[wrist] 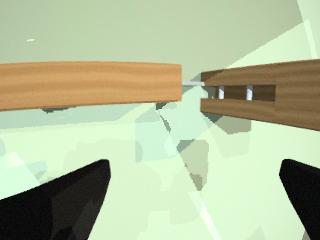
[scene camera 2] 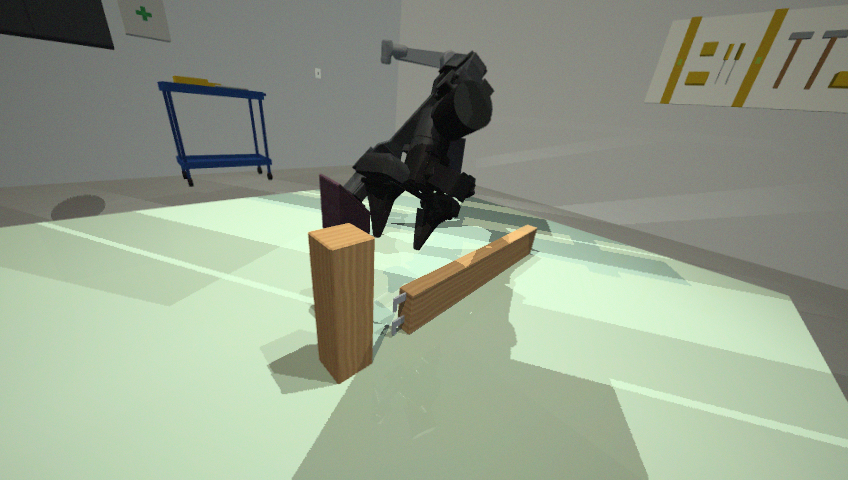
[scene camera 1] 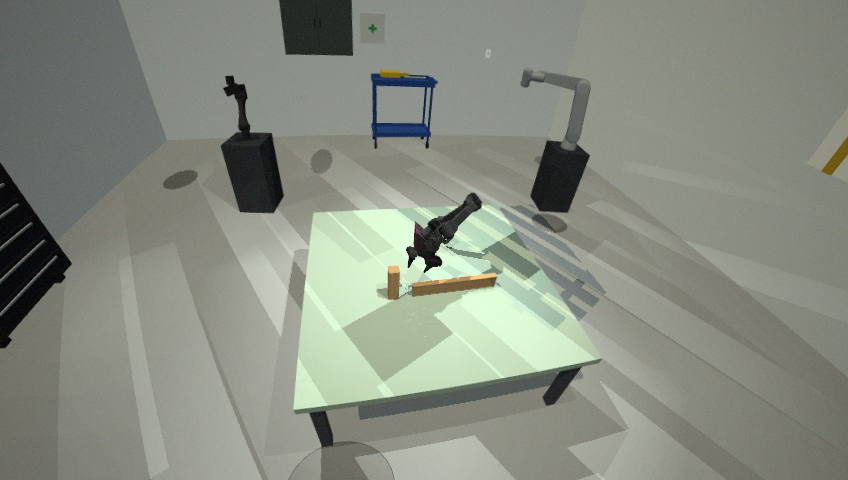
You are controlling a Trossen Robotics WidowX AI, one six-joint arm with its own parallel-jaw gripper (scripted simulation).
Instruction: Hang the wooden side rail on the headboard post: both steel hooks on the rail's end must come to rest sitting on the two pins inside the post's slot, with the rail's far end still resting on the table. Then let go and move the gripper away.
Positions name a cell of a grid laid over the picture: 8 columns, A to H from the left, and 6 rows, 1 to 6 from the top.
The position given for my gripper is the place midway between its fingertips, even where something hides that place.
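My gripper (scene camera 2: D4), (wrist: E5): open, holding nothing. Wooden side rail (scene camera 2: D4), (scene camera 1: E4). Wooden headboard post (scene camera 2: D4).
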